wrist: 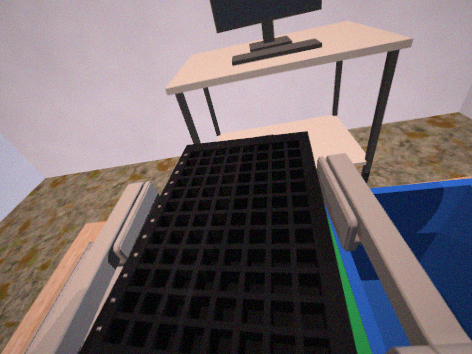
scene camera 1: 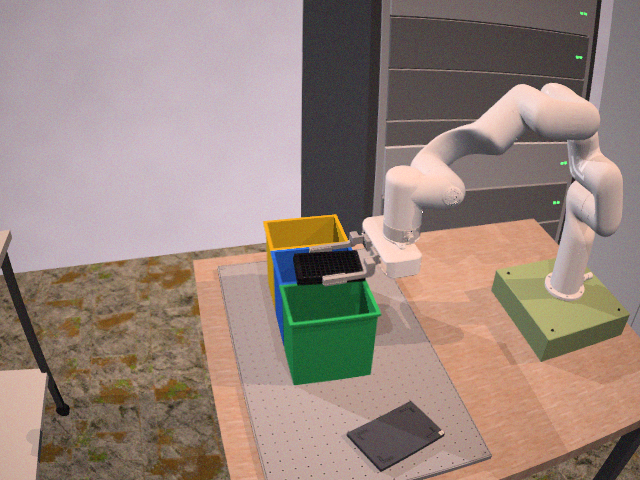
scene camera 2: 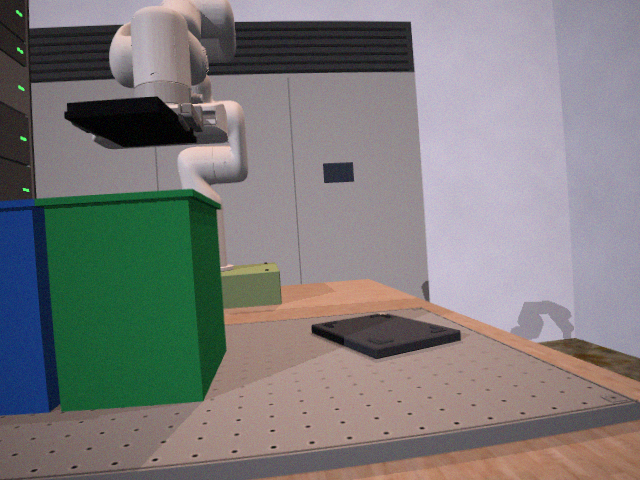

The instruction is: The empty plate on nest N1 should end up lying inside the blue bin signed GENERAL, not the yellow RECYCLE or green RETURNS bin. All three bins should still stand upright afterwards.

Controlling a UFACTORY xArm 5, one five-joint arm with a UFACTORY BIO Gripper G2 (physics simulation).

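Frame: origin at the arm's base, x ahead, y left, z up, level; metres.
Where they show: hand, tool point: point(wrist: 232, 210) point(scene camera 1: 327, 265) point(scene camera 2: 137, 120); arm's base, link origin: point(scene camera 1: 564, 287).
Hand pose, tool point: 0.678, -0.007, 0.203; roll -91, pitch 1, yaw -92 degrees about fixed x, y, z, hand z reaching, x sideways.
Observation:
Each offset is from my tool point to the top centre of the thing, as dx, dy, dz. Level surfaces: height alone.
The black gridded plate {-0.002, +0.001, +0.004} point(scene camera 1: 329, 264) point(scene camera 2: 129, 121) point(wrist: 225, 225) is held roughly level above the bins. My gripper point(scene camera 1: 328, 264) point(scene camera 2: 142, 129) point(wrist: 235, 212) is shut on its two long sides. The blue bin {-0.015, -0.127, -0.083} point(scene camera 1: 276, 268) point(scene camera 2: 18, 310) point(wrist: 425, 235) stands between the yellow bin {-0.025, -0.257, -0.083} point(scene camera 1: 305, 232) and the green bin {-0.005, +0.002, -0.083} point(scene camera 1: 333, 351) point(scene camera 2: 124, 299) point(wrist: 354, 310). In the wrist view the blue opening lies right of the plate and a green rim strip shows along the plate's right edge, so the plate looks largely over the green side. All three bins are upright. Their signs are not visible.
A dark flat nest {-0.072, +0.263, -0.248} point(scene camera 1: 395, 434) point(scene camera 2: 385, 335) without a plate lies on the perforated board {dz -0.263} point(scene camera 1: 310, 413) point(scene camera 2: 289, 413), in front of the green bin in scene camera 1. The arm stands on a green base block point(scene camera 1: 563, 315) point(scene camera 2: 250, 289). A desk point(wrist: 300, 60) with a monitor stands beyond.

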